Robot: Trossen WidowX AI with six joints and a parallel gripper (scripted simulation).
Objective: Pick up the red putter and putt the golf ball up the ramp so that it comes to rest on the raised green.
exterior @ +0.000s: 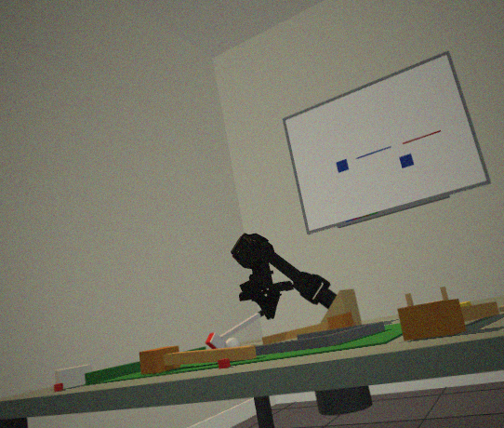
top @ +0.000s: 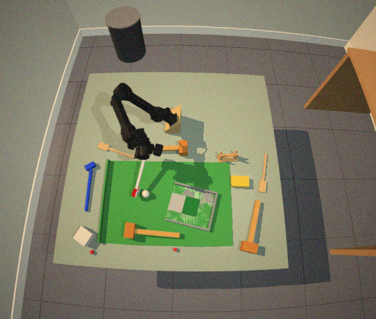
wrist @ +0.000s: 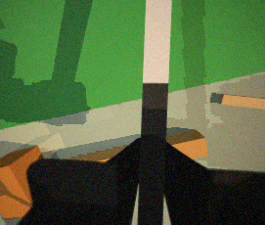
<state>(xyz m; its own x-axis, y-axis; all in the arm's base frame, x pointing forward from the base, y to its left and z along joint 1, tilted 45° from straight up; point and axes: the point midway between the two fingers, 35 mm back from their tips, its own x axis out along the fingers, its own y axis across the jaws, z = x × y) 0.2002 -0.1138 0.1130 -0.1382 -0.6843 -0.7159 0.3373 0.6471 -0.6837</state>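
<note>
My gripper tip is now 11 cm short of the red putter, 4 cm to the left of it and 1 cm above it. The rest, counted from my gripper tip: green mat (28 cm ahead, 8 cm to the left, 7 cm below); then white golf ball (23 cm ahead, 3 cm to the right, 5 cm below); then blue putter (14 cm ahead, 37 cm to the right, 6 cm below).
</note>
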